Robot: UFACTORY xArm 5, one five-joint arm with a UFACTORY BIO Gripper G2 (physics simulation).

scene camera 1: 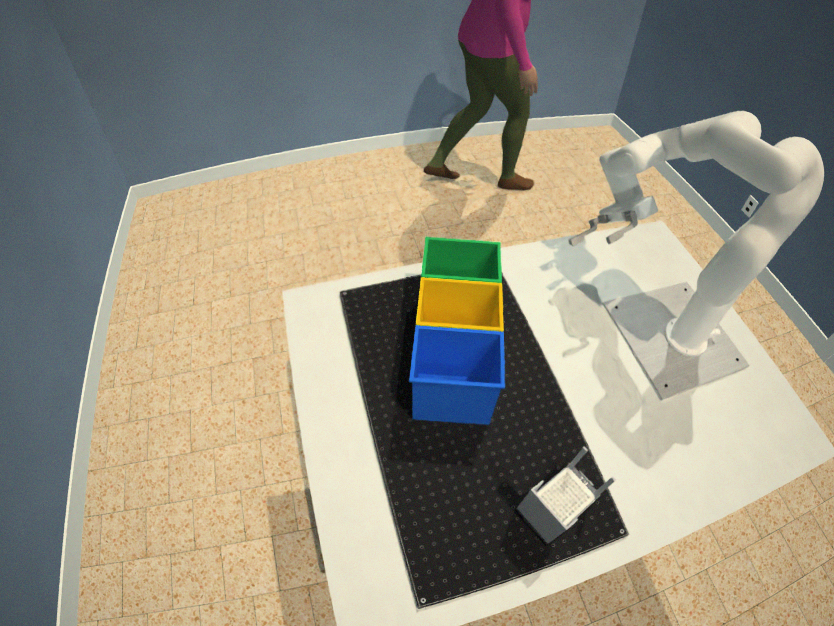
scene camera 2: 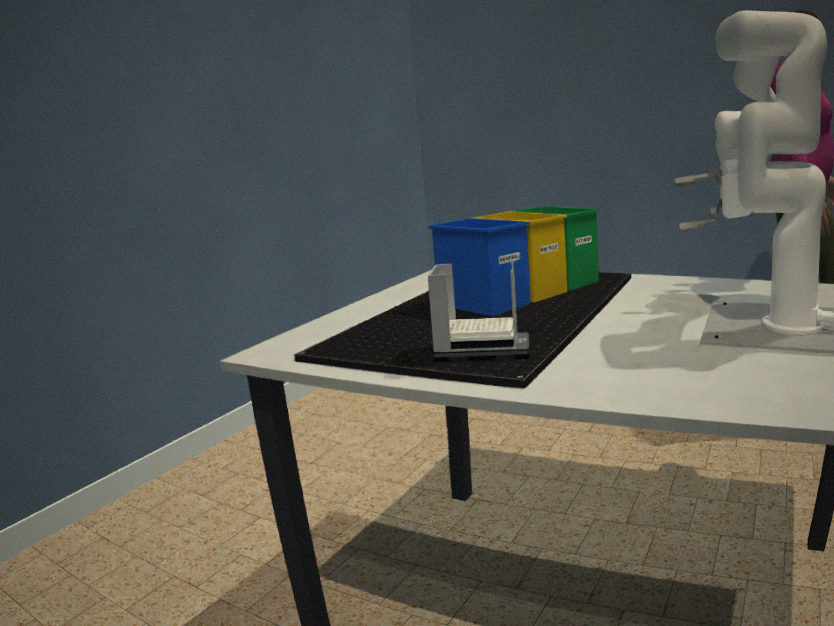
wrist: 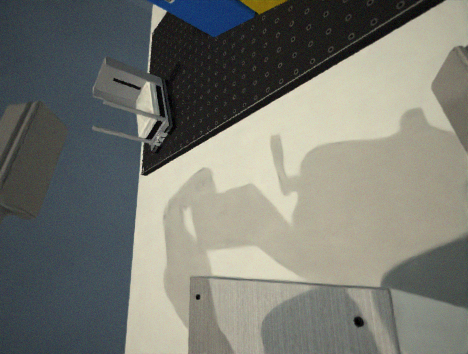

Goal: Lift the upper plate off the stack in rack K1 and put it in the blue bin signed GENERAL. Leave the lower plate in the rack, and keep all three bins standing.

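Frame: origin at the arm's base, x down, y ahead, z right, level; centimetres.
Seen in the pictures: hand at its tool point: [scene camera 1: 594, 238] [scene camera 2: 686, 205] [wrist: 236, 136]; arm's base at its link origin: [scene camera 1: 685, 337] [scene camera 2: 792, 326].
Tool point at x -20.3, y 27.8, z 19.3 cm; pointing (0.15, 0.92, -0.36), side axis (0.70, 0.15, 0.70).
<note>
Pixels of each thing's top centre, then the offset from my tool point to it. Level surfaces: height alone.
- Rack K1 at its top centre: [scene camera 2: 478, 267] [scene camera 1: 579, 482] [wrist: 98, 96] dy +21.3, dx +5.3, dz -55.7 cm
- pale upper plate at its top centre: [scene camera 2: 476, 325] [scene camera 1: 560, 500] [wrist: 143, 107] dy +22.1, dx +15.2, dz -56.2 cm
- blue bin at its top centre: [scene camera 1: 458, 355] [scene camera 2: 478, 223] dy +39.2, dx +2.0, dz -28.0 cm
- yellow bin at its top centre: [scene camera 1: 460, 302] [scene camera 2: 519, 216] dy +36.5, dx +2.0, dz -15.0 cm
- green bin at its top centre: [scene camera 1: 462, 258] [scene camera 2: 554, 210] dy +33.8, dx +2.0, dz -2.0 cm
- black board at its surface level: dx +19.9 cm
- white table at its surface level: dx +21.2 cm
Rack K1 [scene camera 1: 542, 517] [scene camera 2: 441, 306] [wrist: 107, 75] stands upright on the black board, with a tall back wall and two thin posts. A pale upper plate [scene camera 1: 564, 496] [scene camera 2: 481, 327] [wrist: 148, 104] lies low inside it. The lower plate cannot be told apart. The blue bin [scene camera 1: 452, 402] [scene camera 2: 471, 269] [wrist: 210, 15] stands upright; its GENERAL sign [scene camera 2: 509, 258] shows in scene camera 2. The yellow bin [scene camera 1: 460, 303] [scene camera 2: 549, 269] and green bin [scene camera 1: 461, 259] [scene camera 2: 584, 259] stand upright in line behind it. My gripper [scene camera 1: 594, 239] [scene camera 2: 679, 204] is open and empty, raised well away from rack and bins.
The black board [scene camera 1: 397, 498] [scene camera 2: 377, 347] [wrist: 240, 90] lies on the white table [scene camera 1: 309, 404] [scene camera 2: 289, 347] [wrist: 150, 260]. The arm's base plate [scene camera 1: 646, 357] [wrist: 300, 285] is bolted beside it. A person in a pink top [scene camera 1: 495, 30] [scene camera 2: 825, 128] is beyond the table.
</note>
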